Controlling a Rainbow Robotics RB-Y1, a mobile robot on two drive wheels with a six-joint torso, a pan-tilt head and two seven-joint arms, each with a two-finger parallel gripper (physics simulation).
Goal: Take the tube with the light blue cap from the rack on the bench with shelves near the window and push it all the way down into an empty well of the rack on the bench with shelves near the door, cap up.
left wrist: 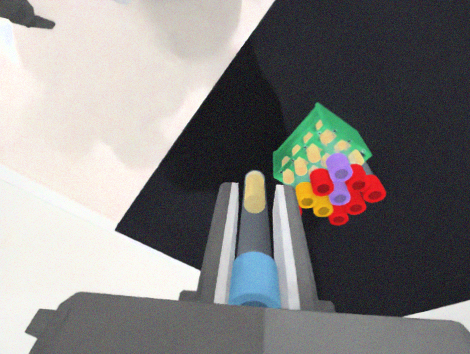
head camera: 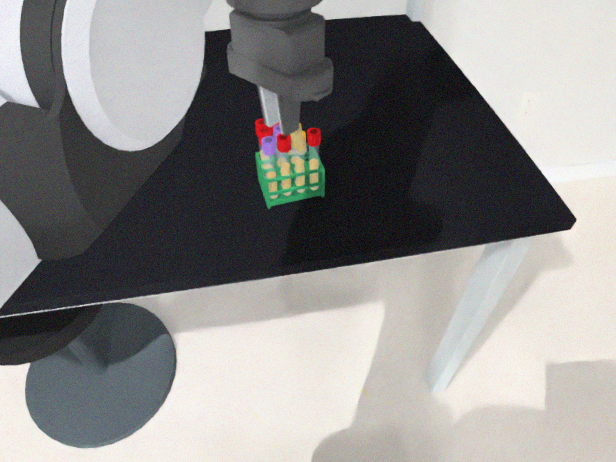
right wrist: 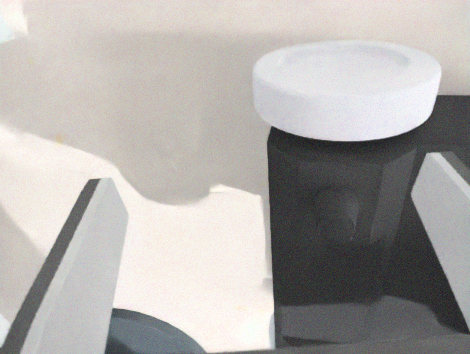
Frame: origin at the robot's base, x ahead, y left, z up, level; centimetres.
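Seen in the pictures: left gripper, fingertip midpoint: [left wrist: 256,196] [head camera: 281,127]; right gripper, fingertip midpoint: [left wrist: 36,5] [right wrist: 268,185].
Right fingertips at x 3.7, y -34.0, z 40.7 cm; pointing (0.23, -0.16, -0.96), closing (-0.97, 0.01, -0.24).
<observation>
A point is followed by its place in that frame.
My left gripper [head camera: 285,129] @(y 5.5, x 44.0, z 96.3 cm) [left wrist: 256,196] @(y 5.5, x 44.0, z 96.3 cm) is shut on the tube with the light blue cap [left wrist: 254,277] @(y 5.8, x 43.9, z 100.7 cm). In the left wrist view the cap is near the palm and the tan-filled end points out past the fingertips. In the head view the tube's tan lower end [head camera: 298,143] @(y 3.8, x 45.1, z 93.2 cm) shows below the fingers, over the back part of the green rack [head camera: 295,201] @(y 5.2, x 51.9, z 77.0 cm) [left wrist: 345,124] @(y 10.7, x 54.6, z 77.4 cm); the blue cap is hidden there. The rack holds tubes with red, purple and yellow caps, and its wells are largely hidden. My right gripper [right wrist: 268,185] @(y -34.0, x 3.7, z 40.7 cm) is open and empty, away from the rack.
The rack stands on a black bench top [head camera: 390,175] @(y -10.0, x 58.8, z 76.3 cm) [left wrist: 400,90] @(y 17.4, x 54.8, z 76.3 cm), with its front edge nearer the camera. A round grey-blue base [head camera: 135,405] @(y 52.3, x 42.9, z 3.1 cm) [right wrist: 145,334] @(y 50.3, x 47.7, z 3.2 cm) stands on the floor. A white disc [right wrist: 345,100] over a dark body shows beyond the right fingers.
</observation>
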